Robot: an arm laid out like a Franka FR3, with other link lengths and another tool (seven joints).
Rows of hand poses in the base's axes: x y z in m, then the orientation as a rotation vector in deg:
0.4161, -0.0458, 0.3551, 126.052, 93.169, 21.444
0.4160, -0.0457, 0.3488, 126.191, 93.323, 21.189
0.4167, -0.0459, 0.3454, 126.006, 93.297, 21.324
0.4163, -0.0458, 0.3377, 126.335, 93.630, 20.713
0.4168, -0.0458, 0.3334, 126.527, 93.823, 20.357
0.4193, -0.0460, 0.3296, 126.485, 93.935, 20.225
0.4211, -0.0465, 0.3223, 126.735, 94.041, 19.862
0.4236, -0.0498, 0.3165, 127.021, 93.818, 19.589
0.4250, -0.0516, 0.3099, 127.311, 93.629, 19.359
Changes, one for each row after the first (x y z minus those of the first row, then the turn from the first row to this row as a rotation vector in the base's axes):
-0.0001, 0.0001, -0.0063, 0.015, 0.261, 0.014
0.0006, -0.0001, -0.0097, -0.052, 0.091, 0.077
0.0002, 0.0000, -0.0174, -0.030, 0.699, 0.089
0.0007, 0.0000, -0.0217, -0.016, 1.052, 0.095
0.0032, -0.0002, -0.0255, -0.075, 1.145, 0.159
0.0050, -0.0007, -0.0328, -0.050, 1.493, 0.092
0.0075, -0.0040, -0.0386, -0.060, 1.673, -0.178
0.0089, -0.0058, -0.0452, -0.033, 1.849, -0.421

